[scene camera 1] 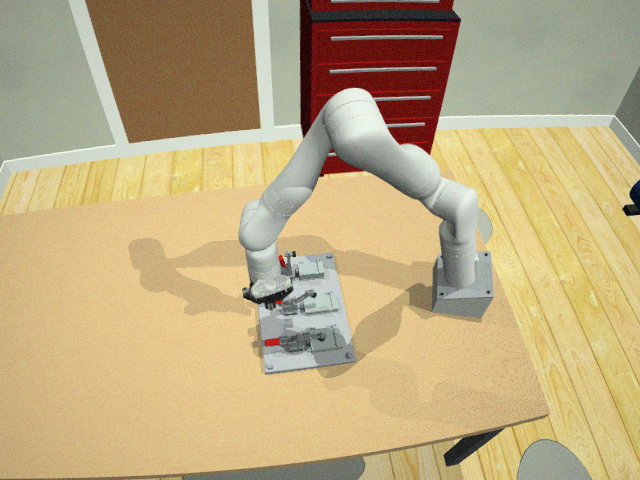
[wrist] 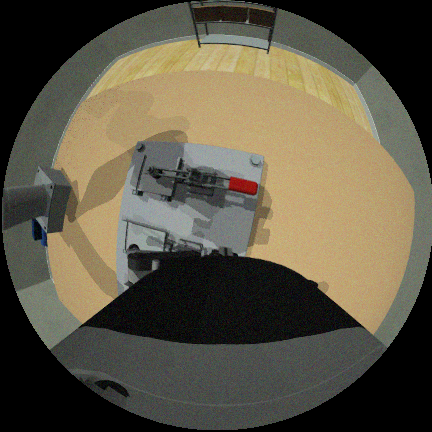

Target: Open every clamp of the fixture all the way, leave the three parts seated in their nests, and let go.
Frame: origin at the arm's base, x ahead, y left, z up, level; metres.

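Seen in the pictures: gripper, between the fingertips: (scene camera 1: 270, 307); arm's base, origin of its link: (scene camera 1: 460, 274) (wrist: 40, 199).
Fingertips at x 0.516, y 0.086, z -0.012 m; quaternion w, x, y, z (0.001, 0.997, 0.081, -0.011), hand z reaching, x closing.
Note:
Offsets run from my fingertips to a thing's top centre. "*": to the spot under its first point.
A grey fixture plate @[* 0.059 m back, 0.131 m left, 0.064 m down] (scene camera 1: 294, 364) (wrist: 225, 160) lies on the table and carries three toggle clamps. The far clamp's red handle @[* 0.028 m back, 0.134 m right, 0.022 m up] (scene camera 1: 282, 260) stands upright. The middle clamp @[* 0.079 m back, 0.038 m right, 0.013 m down] (scene camera 1: 301, 297) has its arm tilted up, and its red handle tip @[* 0.021 m back, 0.021 m right, 0.009 m down] (scene camera 1: 279, 302) shows right beside my fingers. The near clamp's red handle @[0.006 m back, 0.085 m left, 0.023 m down] (scene camera 1: 272, 341) (wrist: 243, 185) lies flat, with its arm down on its part @[* 0.139 m back, 0.074 m left, 0.044 m down] (scene camera 1: 325, 340). Grey parts @[* 0.107 m back, 0.145 m right, 0.038 m down] (scene camera 1: 311, 269) @[* 0.140 m back, 0.040 m right, 0.049 m down] (scene camera 1: 324, 303) sit in the other two nests. My gripper (scene camera 1: 271, 303) is shut and empty, low at the plate's left edge by the middle clamp. Its black body (wrist: 217, 298) hides most of the middle clamp in the wrist view.
My arm's grey base block (scene camera 1: 461, 290) (wrist: 54, 201) stands on the table to the right of the plate. A red tool cabinet (scene camera 1: 380, 71) stands behind the table. A shelf (wrist: 233, 15) stands against the far wall in the wrist view.

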